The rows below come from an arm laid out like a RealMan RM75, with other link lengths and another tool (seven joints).
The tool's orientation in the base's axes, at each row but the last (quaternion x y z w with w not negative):
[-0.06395, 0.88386, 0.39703, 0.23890]
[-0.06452, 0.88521, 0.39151, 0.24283]
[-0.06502, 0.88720, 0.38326, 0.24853]
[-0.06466, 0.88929, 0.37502, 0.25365]
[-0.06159, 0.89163, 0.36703, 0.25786]
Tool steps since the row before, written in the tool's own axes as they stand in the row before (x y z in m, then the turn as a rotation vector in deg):
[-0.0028, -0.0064, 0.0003, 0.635, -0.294, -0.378]
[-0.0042, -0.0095, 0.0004, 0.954, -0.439, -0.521]
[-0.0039, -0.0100, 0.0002, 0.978, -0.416, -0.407]
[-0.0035, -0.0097, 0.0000, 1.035, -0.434, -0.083]
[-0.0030, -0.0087, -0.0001, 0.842, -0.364, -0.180]
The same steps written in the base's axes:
[0.0045, -0.0043, -0.0031, -0.609, -0.427, -0.282]
[0.0067, -0.0065, -0.0045, -0.898, -0.606, -0.449]
[0.0065, -0.0071, -0.0047, -0.881, -0.507, -0.512]
[0.0060, -0.0072, -0.0044, -0.794, -0.289, -0.743]
[0.0051, -0.0066, -0.0038, -0.689, -0.320, -0.544]

